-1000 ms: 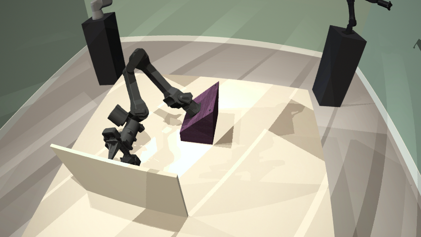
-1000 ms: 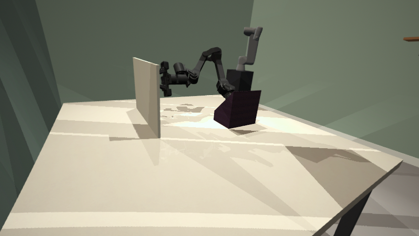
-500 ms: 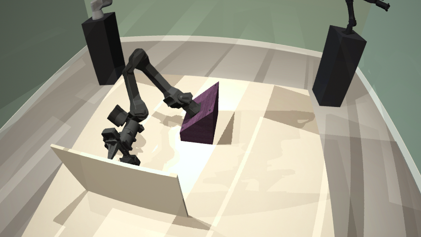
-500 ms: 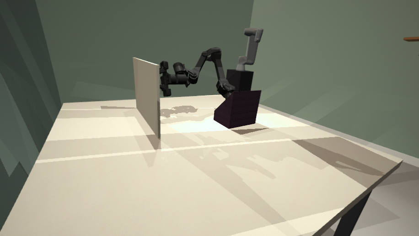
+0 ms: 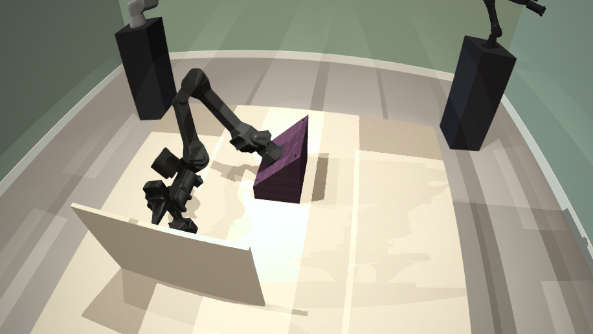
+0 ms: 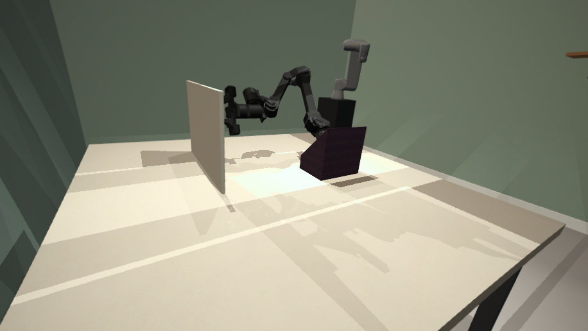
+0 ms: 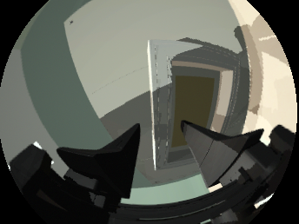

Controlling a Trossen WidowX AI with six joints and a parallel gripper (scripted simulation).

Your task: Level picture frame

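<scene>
My gripper tip is 10 mm short of the picture frame, 10 mm to the right of it and 50 mm above it. From my gripper tip the other things lie so: wall panel (20 mm ahead, 70 mm below).
</scene>
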